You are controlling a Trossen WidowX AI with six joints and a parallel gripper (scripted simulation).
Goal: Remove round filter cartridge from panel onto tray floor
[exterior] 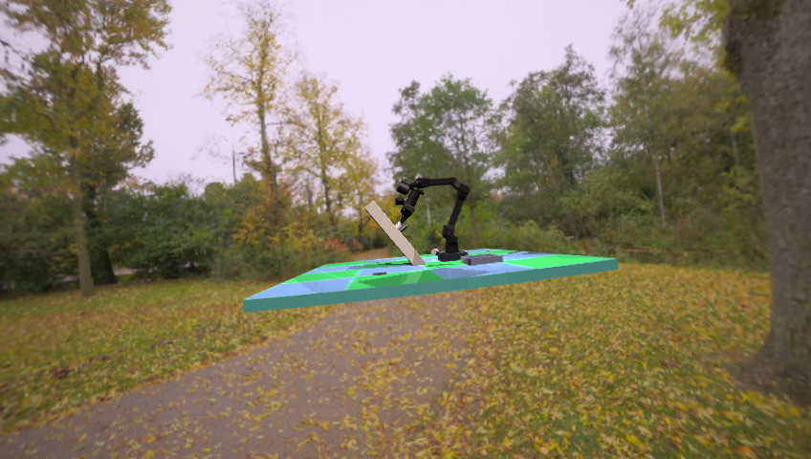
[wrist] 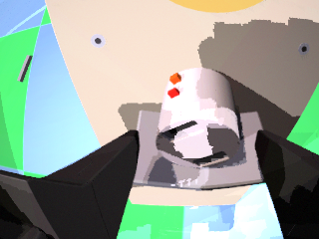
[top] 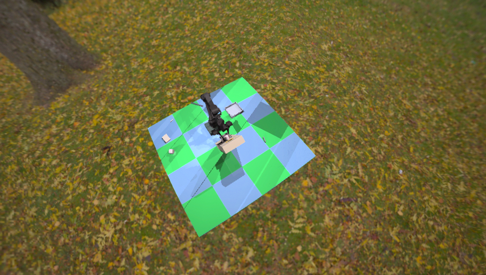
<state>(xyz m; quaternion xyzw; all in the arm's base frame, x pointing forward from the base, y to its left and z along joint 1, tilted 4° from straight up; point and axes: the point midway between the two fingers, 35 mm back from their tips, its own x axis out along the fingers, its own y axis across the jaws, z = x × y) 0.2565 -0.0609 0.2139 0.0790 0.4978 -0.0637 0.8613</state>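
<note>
Right now my gripper tip is 1 cm short of the round filter cartridge and 1 cm above it. Also, from my gripper tip: thin grey bar (30 cm to the left, 23 cm below, 20 cm ahead); pale flat square (55 cm behind, 41 cm to the right, 22 cm below); grey square tray (34 cm to the left, 28 cm behind, 22 cm below).
</note>
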